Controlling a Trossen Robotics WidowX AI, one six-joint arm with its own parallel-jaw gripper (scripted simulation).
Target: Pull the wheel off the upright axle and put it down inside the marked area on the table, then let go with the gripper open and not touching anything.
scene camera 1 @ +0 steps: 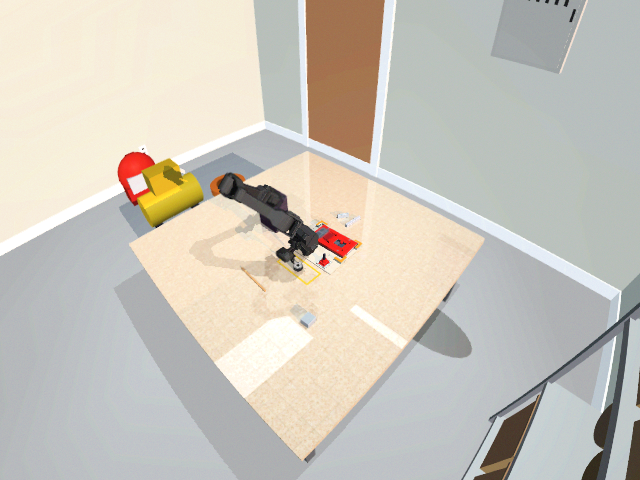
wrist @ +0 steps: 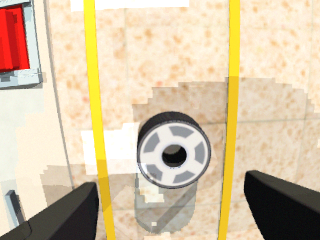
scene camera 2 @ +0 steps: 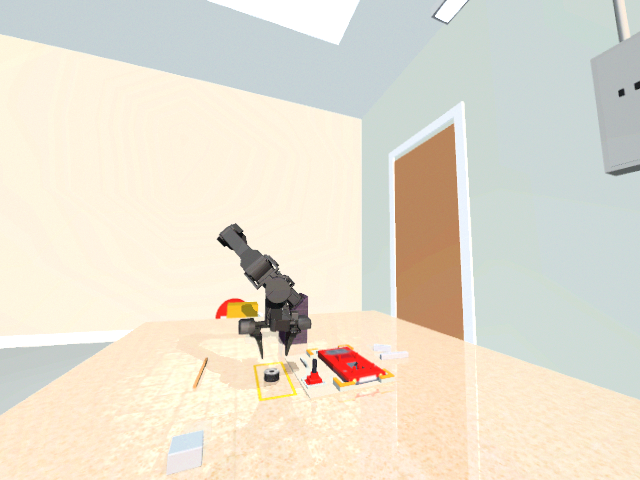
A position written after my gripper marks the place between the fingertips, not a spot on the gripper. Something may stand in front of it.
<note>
My gripper (scene camera 2: 274, 357) is open, with nothing in its grasp. Further things: a red board (scene camera 2: 359, 369).
The red board also shows in scene camera 1 (scene camera 1: 330, 239). My gripper is seen too in the wrist view (wrist: 172, 187). The wrist view does not show the red board: it is out of frame.
</note>
